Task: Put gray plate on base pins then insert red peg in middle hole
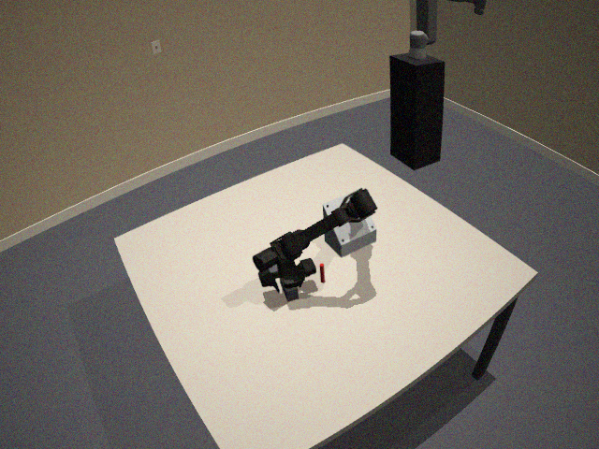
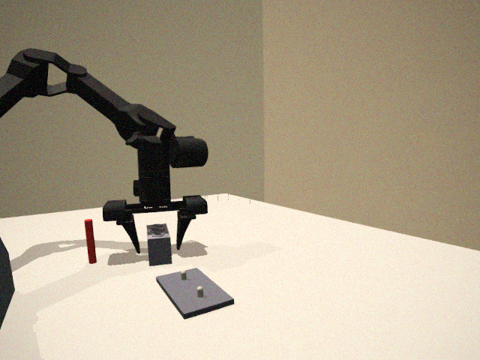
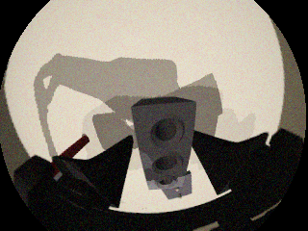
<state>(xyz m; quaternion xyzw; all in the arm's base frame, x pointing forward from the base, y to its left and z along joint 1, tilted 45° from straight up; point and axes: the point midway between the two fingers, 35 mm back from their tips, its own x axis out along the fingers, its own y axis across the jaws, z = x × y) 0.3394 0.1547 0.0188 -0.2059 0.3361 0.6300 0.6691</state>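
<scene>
Now: the red peg 120 mm behind my gripper tip, 30 mm above it and 20 mm to the left of it. Also, from my gripper tip: gray plate 30 mm above.
</scene>
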